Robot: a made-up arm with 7 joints. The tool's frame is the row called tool. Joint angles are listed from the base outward.
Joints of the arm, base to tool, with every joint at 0 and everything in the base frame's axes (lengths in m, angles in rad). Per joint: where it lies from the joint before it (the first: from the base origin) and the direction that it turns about. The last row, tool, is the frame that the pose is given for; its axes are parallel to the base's.
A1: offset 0 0.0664 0 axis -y
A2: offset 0 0.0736 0 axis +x
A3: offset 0 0 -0.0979 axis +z
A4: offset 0 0 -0.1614 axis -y
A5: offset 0 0 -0.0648 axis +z
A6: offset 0 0 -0.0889 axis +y
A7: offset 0 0 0 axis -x
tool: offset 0 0 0
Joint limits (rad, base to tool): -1.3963..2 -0.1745..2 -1.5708..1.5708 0..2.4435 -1.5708..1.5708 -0.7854..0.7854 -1.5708..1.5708
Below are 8 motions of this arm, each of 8 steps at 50 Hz.
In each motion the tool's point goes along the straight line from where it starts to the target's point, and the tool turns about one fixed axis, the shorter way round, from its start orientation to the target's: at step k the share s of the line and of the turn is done. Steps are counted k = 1, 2, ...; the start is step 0. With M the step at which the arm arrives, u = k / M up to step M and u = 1 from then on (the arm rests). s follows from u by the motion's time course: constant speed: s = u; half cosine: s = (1 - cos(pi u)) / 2; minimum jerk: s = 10 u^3 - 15 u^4 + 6 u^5.
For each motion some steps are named. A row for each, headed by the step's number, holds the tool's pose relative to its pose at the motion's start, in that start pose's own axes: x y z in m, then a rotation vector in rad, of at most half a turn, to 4 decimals.
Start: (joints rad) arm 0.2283 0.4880 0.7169 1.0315 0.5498 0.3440 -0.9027
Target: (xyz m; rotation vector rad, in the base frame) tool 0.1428 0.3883 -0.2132 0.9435 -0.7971 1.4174
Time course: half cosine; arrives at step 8
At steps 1, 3, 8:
1: 0.0008 0.0005 -0.0002 -0.0008 -0.0023 -0.0003
3: 0.0062 0.0038 -0.0016 -0.0062 -0.0186 -0.0028
8: 0.0201 0.0122 -0.0051 -0.0202 -0.0603 -0.0091

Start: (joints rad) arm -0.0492 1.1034 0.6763 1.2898 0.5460 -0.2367 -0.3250
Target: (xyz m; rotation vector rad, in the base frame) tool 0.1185 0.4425 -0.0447 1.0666 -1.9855 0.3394
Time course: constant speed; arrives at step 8
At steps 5, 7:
5: 0.0090 -0.0050 -0.0044 -0.0428 0.0145 0.0202
7: 0.0126 -0.0070 -0.0061 -0.0599 0.0203 0.0282

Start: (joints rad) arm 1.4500 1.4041 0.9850 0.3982 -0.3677 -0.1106 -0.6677
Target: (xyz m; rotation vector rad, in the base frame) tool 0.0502 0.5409 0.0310 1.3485 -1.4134 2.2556
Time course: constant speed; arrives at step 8
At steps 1, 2, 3, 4, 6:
1: -0.0015 -0.0019 0.0027 -0.0024 0.0174 0.0082
2: -0.0029 -0.0037 0.0055 -0.0049 0.0349 0.0163
3: -0.0044 -0.0056 0.0082 -0.0073 0.0523 0.0245
4: -0.0059 -0.0075 0.0109 -0.0097 0.0697 0.0326
6: -0.0088 -0.0112 0.0164 -0.0146 0.1046 0.0489

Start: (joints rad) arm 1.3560 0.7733 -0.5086 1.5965 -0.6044 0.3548 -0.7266
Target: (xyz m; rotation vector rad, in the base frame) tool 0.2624 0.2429 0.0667 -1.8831 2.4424 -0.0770
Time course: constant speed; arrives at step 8
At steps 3, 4, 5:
3: 0.0077 -0.0018 0.0060 -0.0162 -0.0196 0.0557
4: 0.0103 -0.0024 0.0080 -0.0216 -0.0262 0.0742
5: 0.0128 -0.0030 0.0100 -0.0270 -0.0327 0.0928

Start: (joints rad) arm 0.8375 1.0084 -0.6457 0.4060 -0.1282 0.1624 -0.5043
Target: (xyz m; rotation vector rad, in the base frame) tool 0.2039 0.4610 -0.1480 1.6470 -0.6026 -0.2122
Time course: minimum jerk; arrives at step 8
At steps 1, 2, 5, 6, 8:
1: -0.0002 -0.0003 0.0001 -0.0005 0.0012 -0.0005
2: -0.0014 -0.0017 0.0009 -0.0030 0.0079 -0.0032
5: -0.0097 -0.0119 0.0061 -0.0209 0.0554 -0.0221
6: -0.0120 -0.0147 0.0076 -0.0259 0.0685 -0.0273
8: -0.0134 -0.0164 0.0085 -0.0289 0.0764 -0.0305

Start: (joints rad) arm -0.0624 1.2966 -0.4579 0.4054 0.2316 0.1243 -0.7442
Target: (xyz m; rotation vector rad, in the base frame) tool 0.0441 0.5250 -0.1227 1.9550 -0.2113 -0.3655
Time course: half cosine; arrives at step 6
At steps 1, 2, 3, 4, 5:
1: -0.0004 0.0008 -0.0006 0.0052 0.0009 0.0019
2: -0.0016 0.0028 -0.0024 0.0194 0.0034 0.0071
3: -0.0033 0.0057 -0.0048 0.0387 0.0068 0.0143
4: -0.0049 0.0085 -0.0072 0.0581 0.0103 0.0214
5: -0.0061 0.0106 -0.0090 0.0723 0.0128 0.0267

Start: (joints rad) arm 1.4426 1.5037 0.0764 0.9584 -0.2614 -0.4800 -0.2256
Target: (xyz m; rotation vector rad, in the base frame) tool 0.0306 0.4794 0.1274 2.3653 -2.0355 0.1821
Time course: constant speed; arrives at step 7
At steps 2, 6, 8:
2: 0.0025 0.0001 -0.0011 0.0110 -0.0033 0.0074
6: 0.0074 0.0003 -0.0033 0.0331 -0.0099 0.0223
8: 0.0086 0.0004 -0.0039 0.0386 -0.0116 0.0260

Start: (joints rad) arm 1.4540 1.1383 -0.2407 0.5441 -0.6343 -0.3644 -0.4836
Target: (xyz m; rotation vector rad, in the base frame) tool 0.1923 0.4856 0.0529 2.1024 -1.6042 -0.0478
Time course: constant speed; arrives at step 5
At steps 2, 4, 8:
2: 0.0006 -0.0016 0.0007 0.0013 -0.0102 0.0067
4: 0.0012 -0.0032 0.0014 0.0025 -0.0204 0.0135
8: 0.0015 -0.0040 0.0018 0.0032 -0.0255 0.0168

